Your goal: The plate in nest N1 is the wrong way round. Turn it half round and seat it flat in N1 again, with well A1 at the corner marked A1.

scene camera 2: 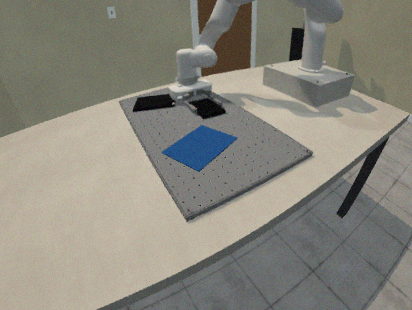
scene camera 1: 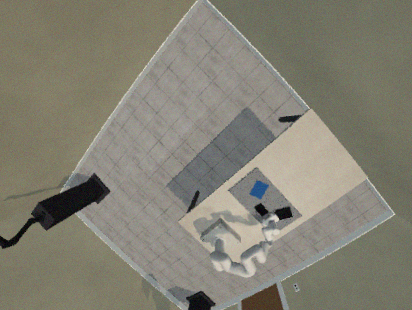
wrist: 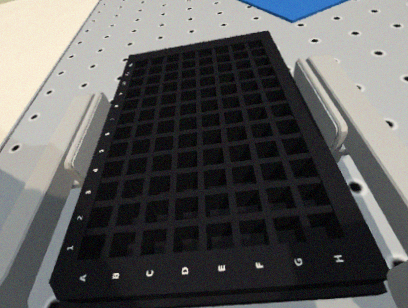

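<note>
The black well plate [scene camera 1: 260,208] [scene camera 2: 208,109] [wrist: 200,125] lies over the grey perforated board. In the wrist view its letters A to H run along the near edge, A at the left, and its numbers run up the left side from 1, so well A1 is at the near left corner. My gripper [scene camera 2: 206,102] [wrist: 207,122] is shut on the plate, one pad against each long side. No N1 label or A1 corner mark of the nest can be made out, and I cannot tell the nest's shape under the plate.
A second black rectangular object [scene camera 1: 284,213] [scene camera 2: 153,103] lies on the perforated board [scene camera 1: 240,189] [scene camera 2: 270,150] [wrist: 360,75], beside the plate. A flat blue square [scene camera 1: 259,189] [scene camera 2: 200,148] [wrist: 293,9] lies farther along the board. The arm's grey base box [scene camera 2: 307,87] stands on the table.
</note>
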